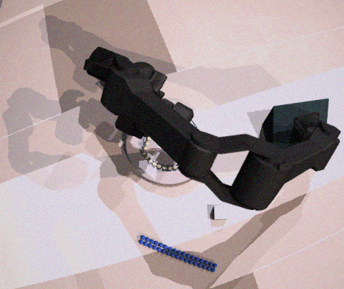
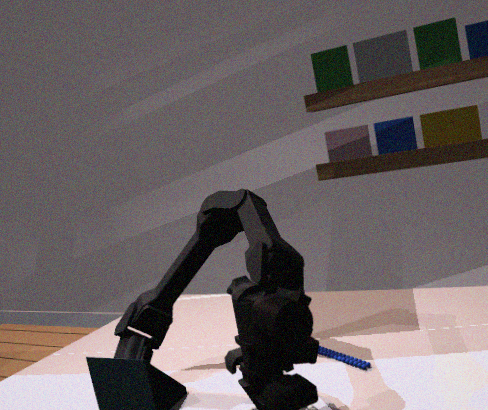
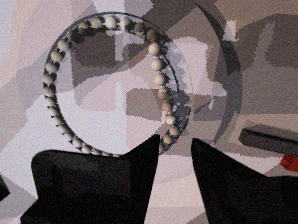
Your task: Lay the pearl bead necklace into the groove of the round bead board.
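My gripper tip is 60 mm to the right of the round bead board, 30 mm past it and 30 mm above it. The rest, counted from my gripper tip: small beige cube: 240 mm to the left, 100 mm behind, 20 mm below; grey block: 110 mm to the right, 80 mm ahead, 30 mm below.
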